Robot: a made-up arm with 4 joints. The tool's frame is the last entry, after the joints.
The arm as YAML. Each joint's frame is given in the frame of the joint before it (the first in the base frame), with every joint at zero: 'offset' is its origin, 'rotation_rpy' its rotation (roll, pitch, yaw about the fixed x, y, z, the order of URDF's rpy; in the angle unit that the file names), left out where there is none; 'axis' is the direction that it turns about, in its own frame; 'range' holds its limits. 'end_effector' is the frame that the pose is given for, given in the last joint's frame.
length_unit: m
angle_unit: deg
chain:
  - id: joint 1
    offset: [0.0, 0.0, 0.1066]
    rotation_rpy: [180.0, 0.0, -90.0]
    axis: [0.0, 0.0, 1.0]
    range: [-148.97, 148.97]
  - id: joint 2
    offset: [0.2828, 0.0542, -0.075]
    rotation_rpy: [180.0, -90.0, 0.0]
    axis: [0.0, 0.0, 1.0]
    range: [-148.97, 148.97]
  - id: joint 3
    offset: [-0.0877, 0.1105, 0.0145]
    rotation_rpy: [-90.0, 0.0, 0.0]
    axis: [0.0, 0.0, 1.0]
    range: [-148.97, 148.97]
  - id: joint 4
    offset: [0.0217, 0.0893, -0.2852]
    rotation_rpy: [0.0, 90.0, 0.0]
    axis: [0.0, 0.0, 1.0]
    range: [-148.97, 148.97]
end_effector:
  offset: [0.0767, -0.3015, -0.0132]
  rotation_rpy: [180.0, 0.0, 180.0]
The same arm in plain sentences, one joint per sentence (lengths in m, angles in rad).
The arm has four revolute joints in a row. What follows holds with every joint at zero, and every direction is one of the base frame's.
Joint 1 is mounted 0.1066 m along +z from the base frame's origin and rotates about -z, from -2.6000 to 2.6000 rad.
Joint 2 is mounted 0.0542 m along -x and 0.2828 m along -y and 0.0750 m along +z from joint 1 and rotates about -y, from -2.6000 to 2.6000 rad.
Joint 3 is mounted 0.1105 m along +x and 0.0145 m along -y and 0.0877 m along +z from joint 2 and rotates about +x, from -2.6000 to 2.6000 rad.
Joint 4 is mounted 0.2852 m along -x and 0.0893 m along +y and 0.0217 m along -z from joint 3 and rotates about -z, from -2.6000 to 2.6000 rad.
The tool frame, which is the frame that the pose is given for, is mounted 0.0767 m along -x and 0.3015 m along -y and 0.0132 m along +z from joint 4; its axes are parallel to the base frame's.

